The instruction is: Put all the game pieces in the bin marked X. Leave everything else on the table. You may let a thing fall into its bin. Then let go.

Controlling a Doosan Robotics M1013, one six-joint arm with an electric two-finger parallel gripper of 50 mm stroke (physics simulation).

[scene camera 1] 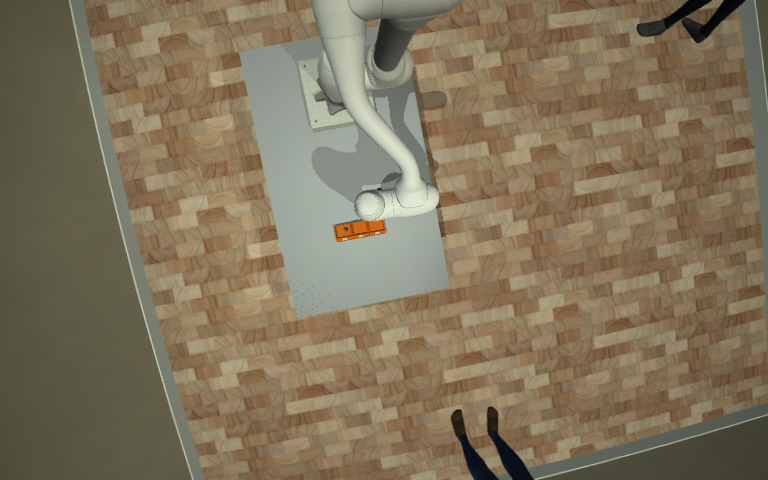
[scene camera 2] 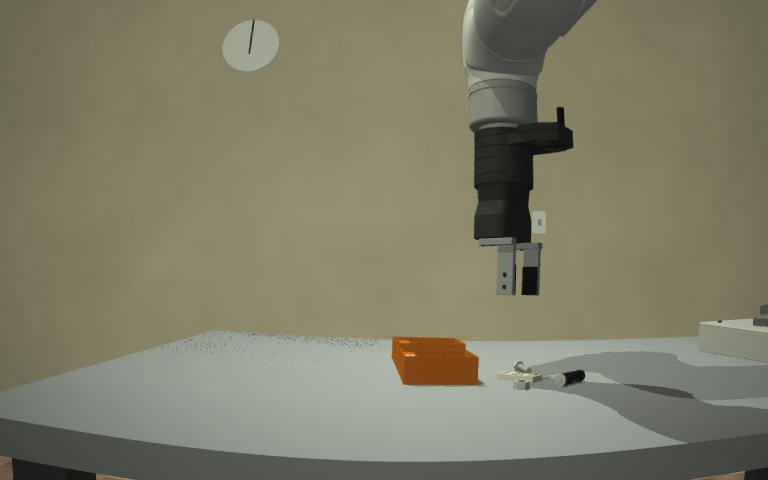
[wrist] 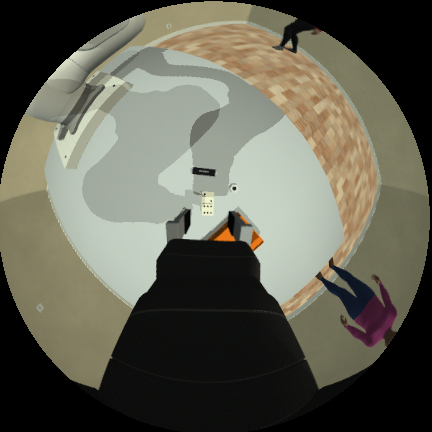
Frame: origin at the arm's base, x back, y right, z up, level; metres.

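Seen in the pictures: gripper, fingertip midpoint: (scene camera 2: pixel 518 294) (wrist: pixel 208 217); arm's base at its link origin: (wrist: pixel 79 106).
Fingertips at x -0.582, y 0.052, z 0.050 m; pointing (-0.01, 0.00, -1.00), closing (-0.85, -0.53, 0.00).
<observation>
Offsets run from my fingertips to a thing's top centre.
A cream domino with black dots {dy -0.003, dx +0.006, dz -0.096 m} (scene camera 2: pixel 504 375) (wrist: pixel 207 206) lies flat on the table; the arm hides it in scene camera 1. An orange three-compartment bin {dy +0.107, dx -0.077, dz -0.064 m} (scene camera 1: pixel 353 238) (scene camera 2: pixel 440 370) stands beside it, partly hidden behind a finger in the wrist view. A small dark piece {dy +0.175, dx -0.049, dz -0.080 m} (scene camera 1: pixel 346 229) lies in its left compartment in scene camera 1. The white labels on the bin are too small to read. My gripper (scene camera 2: pixel 518 291) (wrist: pixel 208 217) is open and empty, pointing down, high above the table near the domino and the bin.
A black cylinder {dy -0.053, dx +0.048, dz -0.089 m} (scene camera 2: pixel 573 377) (wrist: pixel 204 171) lies near the domino. A metal hex nut {dy -0.061, dx -0.021, dz -0.095 m} (scene camera 2: pixel 521 384) (wrist: pixel 234 188) lies to one side of it. A metal bolt {dy +0.053, dx +0.039, dz -0.090 m} (scene camera 2: pixel 522 367) lies close behind the domino in scene camera 2. The robot's base plate (scene camera 1: pixel 334 122) (scene camera 2: pixel 730 339) stands farther away.
</observation>
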